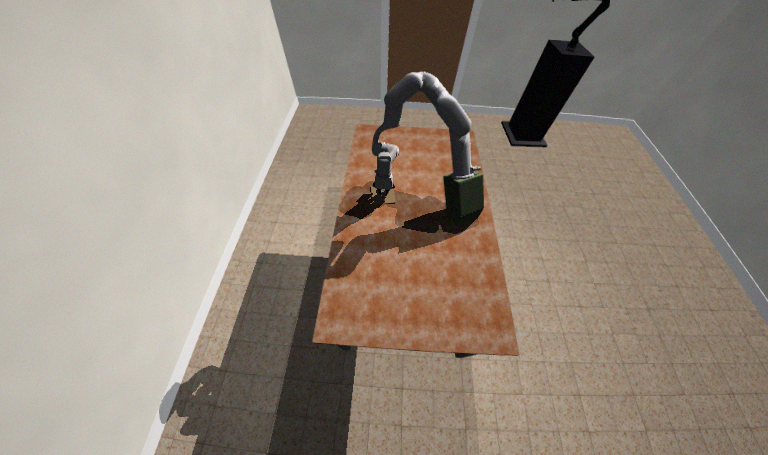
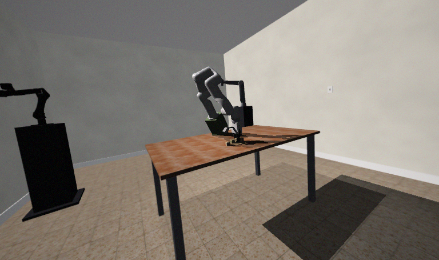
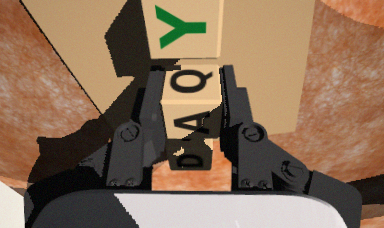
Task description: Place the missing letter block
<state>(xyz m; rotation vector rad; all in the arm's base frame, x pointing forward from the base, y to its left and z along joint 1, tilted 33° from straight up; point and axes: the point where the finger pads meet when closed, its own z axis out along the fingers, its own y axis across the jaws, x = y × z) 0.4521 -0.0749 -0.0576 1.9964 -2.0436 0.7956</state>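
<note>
Right now my hand is 30 mm above the tan mat. Also, from my hand: D block (50 mm to the left, 10 mm below, 10 mm ahead).
</note>
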